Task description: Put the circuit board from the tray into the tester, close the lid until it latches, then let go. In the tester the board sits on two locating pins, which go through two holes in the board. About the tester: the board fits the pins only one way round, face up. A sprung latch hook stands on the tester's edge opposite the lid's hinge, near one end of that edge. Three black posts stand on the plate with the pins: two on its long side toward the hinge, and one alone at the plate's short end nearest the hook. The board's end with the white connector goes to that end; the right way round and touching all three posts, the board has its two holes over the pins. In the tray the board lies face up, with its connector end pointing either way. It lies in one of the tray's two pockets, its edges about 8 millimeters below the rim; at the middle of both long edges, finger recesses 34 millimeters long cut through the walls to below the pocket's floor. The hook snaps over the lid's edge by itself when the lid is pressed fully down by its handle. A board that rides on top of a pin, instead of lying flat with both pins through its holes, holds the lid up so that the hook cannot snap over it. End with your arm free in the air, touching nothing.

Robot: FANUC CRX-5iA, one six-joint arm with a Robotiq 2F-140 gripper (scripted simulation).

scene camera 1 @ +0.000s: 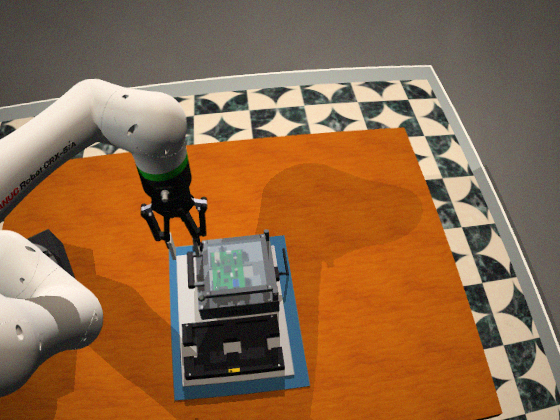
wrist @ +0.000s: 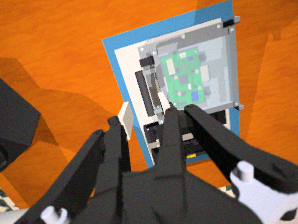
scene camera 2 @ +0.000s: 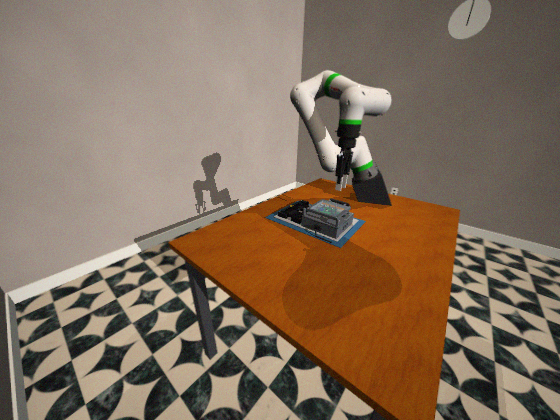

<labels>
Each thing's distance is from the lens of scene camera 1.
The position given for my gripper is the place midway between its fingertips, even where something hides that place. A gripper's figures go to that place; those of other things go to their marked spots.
my gripper (scene camera 1: 186, 253): 1.13 m
tester lid (scene camera 1: 232, 266): 1.18 m
</labels>
